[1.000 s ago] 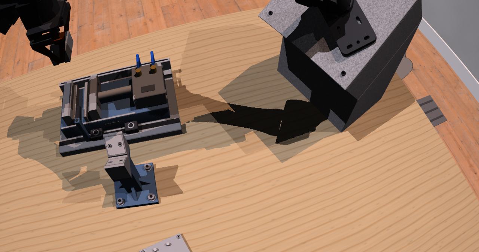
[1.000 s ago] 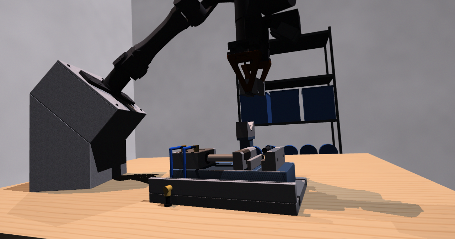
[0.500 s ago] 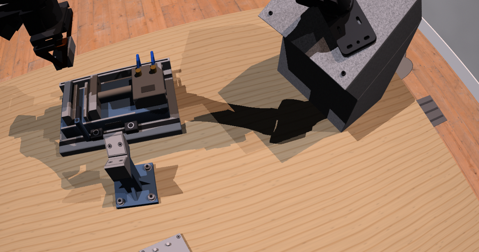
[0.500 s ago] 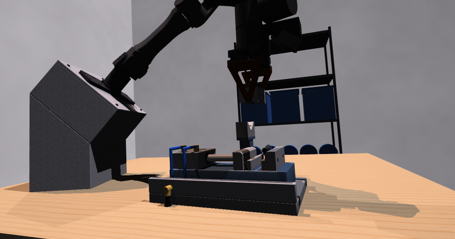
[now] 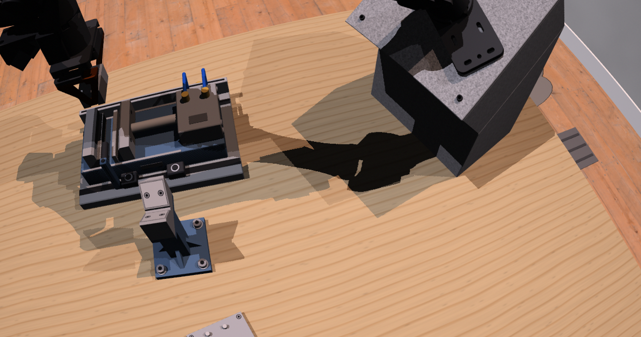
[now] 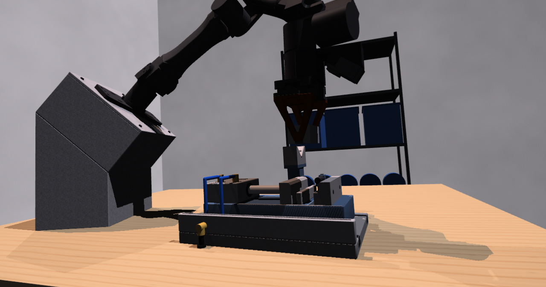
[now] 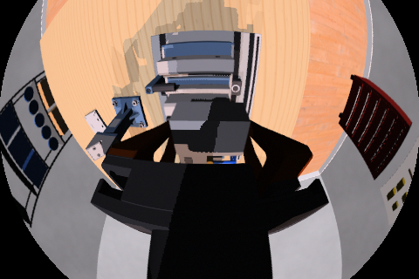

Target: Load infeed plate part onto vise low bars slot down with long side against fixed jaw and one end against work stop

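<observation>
Now: hand 9 cm above the moving jaw, 3 cm past it and 2 cm to the right of it. From my hand the other things lie so: grey part (right at my hand); then work stop rod (8 cm below, 7 cm to the left); then fixed jaw (9 cm below, 3 cm to the left, 3 cm ahead).
</observation>
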